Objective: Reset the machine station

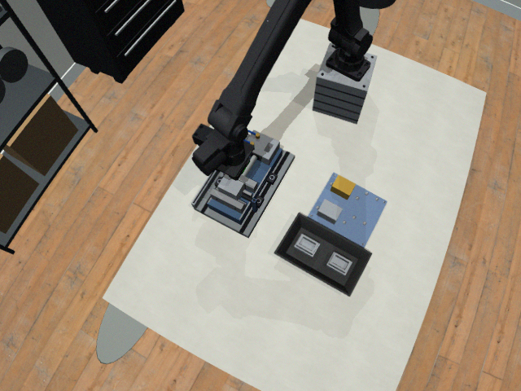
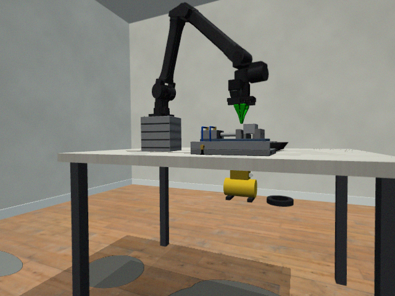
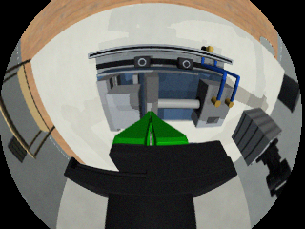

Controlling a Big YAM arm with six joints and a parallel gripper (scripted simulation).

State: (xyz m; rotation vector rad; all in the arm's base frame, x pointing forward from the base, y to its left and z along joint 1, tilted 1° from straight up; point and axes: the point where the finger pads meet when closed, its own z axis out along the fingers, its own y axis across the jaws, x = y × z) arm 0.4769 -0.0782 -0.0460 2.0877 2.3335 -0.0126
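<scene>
Now: the hose-end block 120 mm behind my hand, 10 mm to the right of it and 50 mm below it. Also, from my hand: yellow brass blank 180 mm behind, 260 mm to the left, 100 mm below.
</scene>
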